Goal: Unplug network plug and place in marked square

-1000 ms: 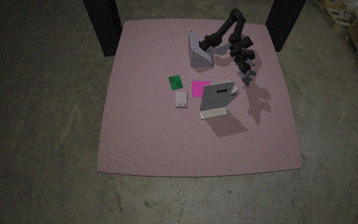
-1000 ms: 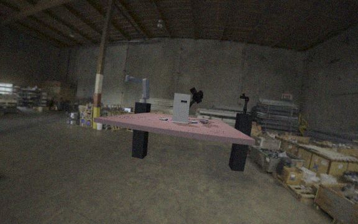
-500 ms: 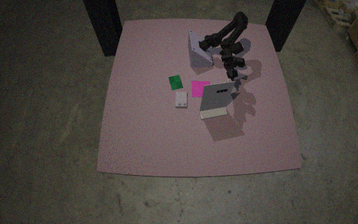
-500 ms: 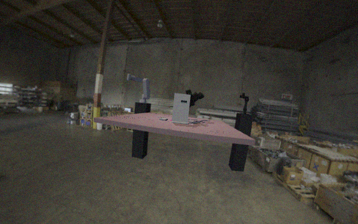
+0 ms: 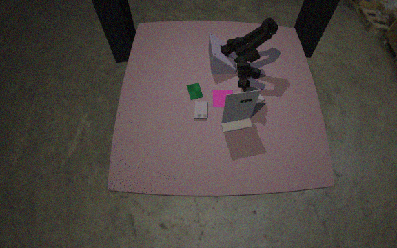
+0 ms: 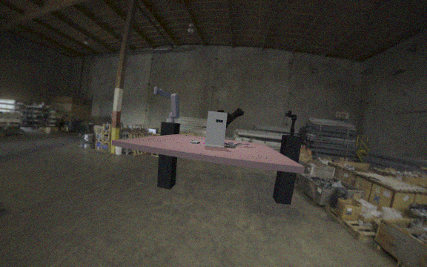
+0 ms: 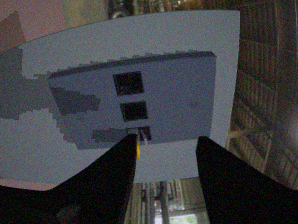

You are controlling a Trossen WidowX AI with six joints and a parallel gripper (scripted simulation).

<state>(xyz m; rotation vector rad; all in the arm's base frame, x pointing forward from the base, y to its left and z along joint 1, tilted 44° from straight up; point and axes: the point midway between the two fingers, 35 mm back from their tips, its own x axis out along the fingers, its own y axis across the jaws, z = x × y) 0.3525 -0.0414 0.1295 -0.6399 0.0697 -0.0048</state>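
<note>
My gripper tip is 40 mm short of the network plug, 20 mm to the left of it and 20 mm above it. The rest, counted from my gripper tip: grey panel 60 mm ahead, 10 mm to the right, 110 mm below; then flat green patch 150 mm behind, 250 mm to the right, 250 mm below; then magenta square 100 mm behind, 80 mm to the right, 250 mm below.
</note>
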